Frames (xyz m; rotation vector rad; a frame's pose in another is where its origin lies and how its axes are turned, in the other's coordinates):
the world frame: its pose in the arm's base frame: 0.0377 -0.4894 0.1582 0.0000 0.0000 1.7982
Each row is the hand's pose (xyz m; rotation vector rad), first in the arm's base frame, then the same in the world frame.
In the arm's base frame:
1: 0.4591 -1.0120 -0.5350 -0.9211 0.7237 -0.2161
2: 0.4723 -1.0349 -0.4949 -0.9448 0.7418 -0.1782
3: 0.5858 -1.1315 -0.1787 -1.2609 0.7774 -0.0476
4: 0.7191 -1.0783 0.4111 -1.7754 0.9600 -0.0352
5: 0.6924 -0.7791 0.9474 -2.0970 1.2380 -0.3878
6: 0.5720 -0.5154 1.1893 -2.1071 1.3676 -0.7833
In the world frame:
1: -0.6041 -0.2927 -0.6932 -0.0079 1.3730 -1.7704
2: -0.6294 -0.3004 -0.6531 -0.0085 1.3982 -1.7218
3: -0.7491 -0.3892 -0.3369 -0.1991 1.6623 -1.4665
4: -0.7274 -0.5311 0.2529 -0.3895 2.1903 -1.1197
5: -0.4298 -0.5725 0.7892 -0.3821 2.7437 -1.0460
6: -0.1458 -0.5147 1.0311 0.2667 -2.7693 1.1349

